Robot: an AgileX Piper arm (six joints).
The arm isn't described. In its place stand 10 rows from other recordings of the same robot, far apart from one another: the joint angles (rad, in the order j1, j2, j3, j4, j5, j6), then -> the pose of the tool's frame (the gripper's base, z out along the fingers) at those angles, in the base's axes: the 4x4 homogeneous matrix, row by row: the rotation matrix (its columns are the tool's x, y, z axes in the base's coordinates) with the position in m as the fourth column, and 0 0 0 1 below.
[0.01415 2.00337 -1.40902 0.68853 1.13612 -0.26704] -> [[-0.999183, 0.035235, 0.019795, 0.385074], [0.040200, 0.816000, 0.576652, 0.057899], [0.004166, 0.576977, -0.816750, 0.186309], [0, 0, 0, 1]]
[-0.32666 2.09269 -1.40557 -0.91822 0.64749 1.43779] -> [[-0.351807, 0.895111, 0.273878, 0.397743], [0.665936, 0.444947, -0.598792, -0.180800], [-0.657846, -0.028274, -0.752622, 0.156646], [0, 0, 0, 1]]
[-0.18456 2.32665 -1.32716 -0.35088 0.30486 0.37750] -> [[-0.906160, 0.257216, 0.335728, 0.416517], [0.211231, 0.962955, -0.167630, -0.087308], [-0.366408, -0.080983, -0.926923, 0.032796], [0, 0, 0, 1]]
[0.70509 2.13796 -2.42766 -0.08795 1.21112 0.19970] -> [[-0.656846, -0.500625, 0.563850, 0.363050], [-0.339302, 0.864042, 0.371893, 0.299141], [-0.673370, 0.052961, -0.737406, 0.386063], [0, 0, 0, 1]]
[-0.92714 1.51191 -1.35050 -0.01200 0.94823 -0.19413] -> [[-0.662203, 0.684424, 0.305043, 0.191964], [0.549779, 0.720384, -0.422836, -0.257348], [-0.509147, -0.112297, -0.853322, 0.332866], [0, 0, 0, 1]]
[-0.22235 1.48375 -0.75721 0.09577 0.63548 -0.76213] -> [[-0.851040, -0.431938, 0.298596, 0.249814], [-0.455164, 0.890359, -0.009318, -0.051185], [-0.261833, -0.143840, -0.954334, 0.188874], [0, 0, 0, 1]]
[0.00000 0.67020 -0.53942 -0.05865 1.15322 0.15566] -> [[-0.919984, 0.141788, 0.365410, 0.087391], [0.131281, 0.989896, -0.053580, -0.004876], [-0.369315, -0.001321, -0.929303, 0.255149], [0, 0, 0, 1]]
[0.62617 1.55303 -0.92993 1.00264 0.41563 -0.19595] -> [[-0.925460, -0.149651, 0.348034, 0.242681], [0.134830, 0.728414, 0.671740, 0.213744], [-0.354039, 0.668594, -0.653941, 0.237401], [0, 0, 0, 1]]
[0.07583 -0.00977 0.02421 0.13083 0.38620 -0.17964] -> [[-0.296958, -0.139877, 0.944590, 0.051779], [-0.080974, 0.989339, 0.121047, 0.008418], [-0.951451, -0.040541, -0.305119, 0.171245], [0, 0, 0, 1]]
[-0.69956 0.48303 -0.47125 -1.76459 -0.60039 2.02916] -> [[-0.016460, 0.119022, 0.992755, 0.102754], [0.256374, 0.960198, -0.110868, -0.020535], [-0.966438, 0.252691, -0.046319, 0.324965], [0, 0, 0, 1]]
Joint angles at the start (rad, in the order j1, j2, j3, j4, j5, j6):
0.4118, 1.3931, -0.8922, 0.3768, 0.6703, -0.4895
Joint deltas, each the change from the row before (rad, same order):
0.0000, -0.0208, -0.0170, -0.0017, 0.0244, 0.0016
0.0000, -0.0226, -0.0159, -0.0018, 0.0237, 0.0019
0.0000, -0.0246, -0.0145, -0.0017, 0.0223, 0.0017
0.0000, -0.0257, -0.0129, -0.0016, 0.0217, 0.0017
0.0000, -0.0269, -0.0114, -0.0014, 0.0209, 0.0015
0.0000, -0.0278, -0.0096, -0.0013, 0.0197, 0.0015
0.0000, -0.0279, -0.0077, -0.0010, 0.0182, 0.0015
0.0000, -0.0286, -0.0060, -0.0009, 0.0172, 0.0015
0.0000, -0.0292, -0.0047, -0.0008, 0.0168, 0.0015
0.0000, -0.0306, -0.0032, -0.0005, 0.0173, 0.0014
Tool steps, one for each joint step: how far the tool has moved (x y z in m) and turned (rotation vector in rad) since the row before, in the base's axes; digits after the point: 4 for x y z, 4 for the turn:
-0.0021, -0.0003, 0.0095, 0.0083, -0.0124, 0.0076
-0.0028, -0.0007, 0.0096, 0.0085, -0.0137, 0.0072
-0.0034, -0.0010, 0.0098, 0.0088, -0.0157, 0.0068
-0.0041, -0.0013, 0.0095, 0.0086, -0.0158, 0.0066
-0.0047, -0.0016, 0.0093, 0.0085, -0.0164, 0.0065
-0.0052, -0.0019, 0.0089, 0.0084, -0.0167, 0.0060
-0.0056, -0.0020, 0.0083, 0.0082, -0.0163, 0.0054
-0.0060, -0.0023, 0.0078, 0.0080, -0.0163, 0.0051
-0.0064, -0.0025, 0.0074, 0.0077, -0.0160, 0.0049
-0.0070, -0.0027, 0.0070, 0.0076, -0.0155, 0.0051

